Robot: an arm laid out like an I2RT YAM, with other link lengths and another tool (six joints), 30 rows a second.
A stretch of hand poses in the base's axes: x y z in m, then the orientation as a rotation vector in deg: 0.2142 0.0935 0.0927 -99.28 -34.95 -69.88; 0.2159 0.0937 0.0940 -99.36 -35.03 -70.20; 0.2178 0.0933 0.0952 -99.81 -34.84 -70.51; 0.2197 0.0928 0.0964 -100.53 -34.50 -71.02; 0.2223 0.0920 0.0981 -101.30 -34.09 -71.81; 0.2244 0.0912 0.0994 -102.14 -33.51 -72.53; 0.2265 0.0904 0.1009 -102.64 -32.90 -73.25; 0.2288 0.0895 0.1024 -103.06 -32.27 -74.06; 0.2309 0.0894 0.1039 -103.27 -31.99 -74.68; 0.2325 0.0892 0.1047 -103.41 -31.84 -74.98; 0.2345 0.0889 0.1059 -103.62 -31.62 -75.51; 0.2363 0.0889 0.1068 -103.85 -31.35 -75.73; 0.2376 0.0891 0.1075 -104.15 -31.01 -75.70; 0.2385 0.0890 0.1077 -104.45 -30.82 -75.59; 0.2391 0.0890 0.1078 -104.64 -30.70 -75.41; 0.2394 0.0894 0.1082 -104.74 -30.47 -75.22; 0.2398 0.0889 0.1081 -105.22 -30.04 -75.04; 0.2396 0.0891 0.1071 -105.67 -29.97 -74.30; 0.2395 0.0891 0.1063 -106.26 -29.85 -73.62
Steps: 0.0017 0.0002 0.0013 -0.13 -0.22 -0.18; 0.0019 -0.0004 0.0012 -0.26 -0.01 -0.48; 0.0019 -0.0005 0.0012 -0.40 -0.01 -0.79; 0.0026 -0.0008 0.0017 -0.43 -0.16 -1.00; 0.0021 -0.0008 0.0013 -0.39 -0.03 -1.07; 0.0021 -0.0008 0.0015 -0.12 -0.11 -0.92; 0.0023 -0.0009 0.0015 -0.07 -0.19 -0.94; 0.0021 -0.0001 0.0015 -0.08 -0.25 -0.57; 0.0016 -0.0002 0.0008 -0.06 -0.10 -0.30; 0.0020 -0.0003 0.0012 -0.10 -0.21 -0.49; 0.0018 0.0000 0.0009 -0.05 0.02 -0.36; 0.0013 0.0002 0.0007 -0.03 0.23 -0.29; 0.0009 -0.0001 0.0002 -0.10 0.23 -0.17; 0.0006 0.0000 0.0001 -0.05 0.22 -0.05; 0.0003 0.0004 0.0004 0.08 0.24 -0.06; 0.0004 -0.0005 -0.0001 -0.10 0.41 -0.34; -0.0002 0.0002 -0.0010 -0.20 0.64 0.15; -0.0001 0.0000 -0.0008 -0.29 0.66 0.03
